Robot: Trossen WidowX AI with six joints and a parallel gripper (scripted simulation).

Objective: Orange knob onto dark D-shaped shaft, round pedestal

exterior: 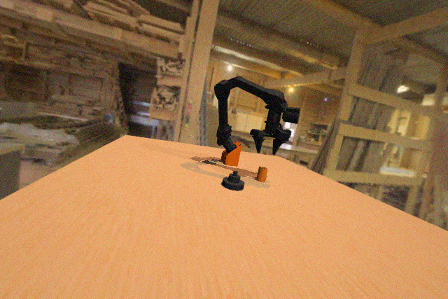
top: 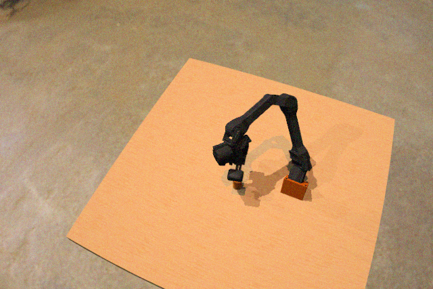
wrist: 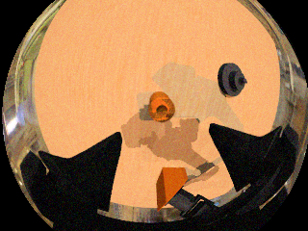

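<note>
My gripper tip is 90 mm above the orange knob. Round my gripper tip: dark round pedestal 120 mm ahead, 150 mm to the right, 90 mm below.
</note>
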